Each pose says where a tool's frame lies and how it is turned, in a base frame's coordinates. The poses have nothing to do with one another.
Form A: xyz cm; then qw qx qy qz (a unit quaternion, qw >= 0).
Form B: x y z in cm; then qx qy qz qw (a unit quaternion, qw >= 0). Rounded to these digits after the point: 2 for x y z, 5 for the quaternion.
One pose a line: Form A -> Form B
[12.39 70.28 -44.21 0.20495 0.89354 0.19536 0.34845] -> [12.39 70.28 -44.21 0.89354 0.19536 0.34845 0.20495]
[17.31 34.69 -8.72 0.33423 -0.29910 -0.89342 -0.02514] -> [17.31 34.69 -8.72 -0.29910 -0.89342 -0.02514 0.33423]
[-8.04 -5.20 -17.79 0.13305 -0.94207 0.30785 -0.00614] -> [-8.04 -5.20 -17.79 -0.94207 0.30785 -0.00614 0.13305]
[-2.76 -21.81 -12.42 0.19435 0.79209 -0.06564 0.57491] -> [-2.76 -21.81 -12.42 0.79209 -0.06564 0.57491 0.19435]
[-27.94 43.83 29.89 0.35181 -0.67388 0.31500 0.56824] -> [-27.94 43.83 29.89 -0.67388 0.31500 0.56824 0.35181]
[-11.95 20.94 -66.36 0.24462 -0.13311 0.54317 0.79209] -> [-11.95 20.94 -66.36 -0.13311 0.54317 0.79209 0.24462]
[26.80 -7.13 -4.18 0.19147 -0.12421 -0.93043 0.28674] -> [26.80 -7.13 -4.18 -0.12421 -0.93043 0.28674 0.19147]
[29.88 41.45 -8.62 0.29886 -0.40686 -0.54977 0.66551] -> [29.88 41.45 -8.62 -0.40686 -0.54977 0.66551 0.29886]
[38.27 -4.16 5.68 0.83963 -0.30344 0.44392 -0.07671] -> [38.27 -4.16 5.68 -0.30344 0.44392 -0.07671 0.83963]
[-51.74 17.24 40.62 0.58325 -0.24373 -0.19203 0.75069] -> [-51.74 17.24 40.62 -0.24373 -0.19203 0.75069 0.58325]
